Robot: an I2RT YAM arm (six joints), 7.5 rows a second.
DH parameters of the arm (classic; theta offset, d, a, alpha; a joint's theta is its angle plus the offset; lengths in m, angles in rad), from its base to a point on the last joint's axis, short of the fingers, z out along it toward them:
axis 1: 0 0.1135 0.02 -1.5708
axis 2: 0 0 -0.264 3.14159
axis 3: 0.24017 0 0.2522 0
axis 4: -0.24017 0 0.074 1.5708
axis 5: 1.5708 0 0 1.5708
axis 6: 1.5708 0.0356 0 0
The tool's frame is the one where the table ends.
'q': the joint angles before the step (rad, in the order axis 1, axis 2, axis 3, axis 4, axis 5, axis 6). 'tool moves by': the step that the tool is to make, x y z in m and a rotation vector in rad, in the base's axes. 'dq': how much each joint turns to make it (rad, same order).
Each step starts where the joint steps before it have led.
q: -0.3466 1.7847 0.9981 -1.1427 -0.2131 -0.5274
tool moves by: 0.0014 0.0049 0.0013 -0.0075 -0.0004 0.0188
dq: 0.0209 -0.0048 0.0008 -0.0019 0.0058 0.0045
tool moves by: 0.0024 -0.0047 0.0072 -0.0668 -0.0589 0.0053
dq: -0.0081 -0.0348 0.0035 0.0393 0.0461 0.0010
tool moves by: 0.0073 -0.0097 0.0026 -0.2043 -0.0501 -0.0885
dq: -0.0049 -0.0225 0.0000 0.1026 0.1546 0.1195
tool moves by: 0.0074 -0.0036 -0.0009 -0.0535 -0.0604 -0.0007
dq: 0.0005 0.0001 0.0002 0.0746 0.0301 0.0047
